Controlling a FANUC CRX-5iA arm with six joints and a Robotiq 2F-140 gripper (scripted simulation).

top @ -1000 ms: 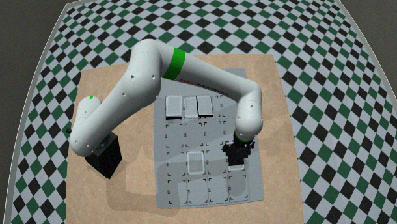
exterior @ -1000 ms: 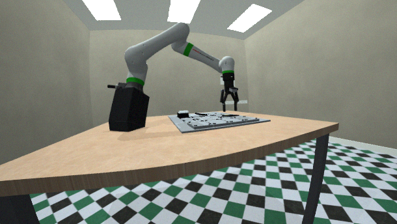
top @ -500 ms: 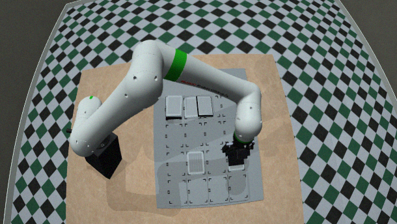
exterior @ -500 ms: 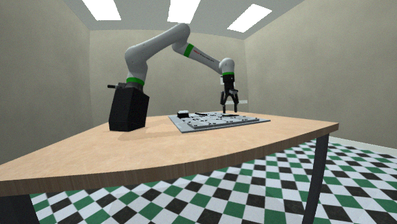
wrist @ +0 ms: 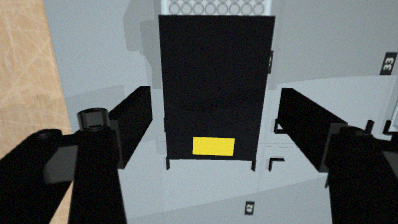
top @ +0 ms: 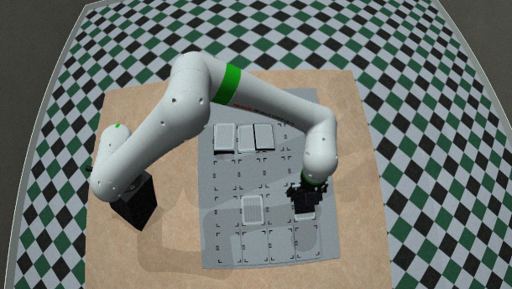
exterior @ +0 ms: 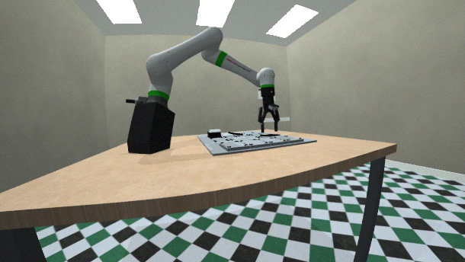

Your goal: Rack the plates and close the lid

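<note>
My hand is 40 mm above the black plate lid. Round my hand: bay label 32: 170 mm behind, 120 mm to the left, 60 mm below; fine-welled plate: 210 mm behind, 50 mm to the right, 50 mm below; bay label reading 33: 150 mm behind, 60 mm below, 50 mm to the right.
</note>
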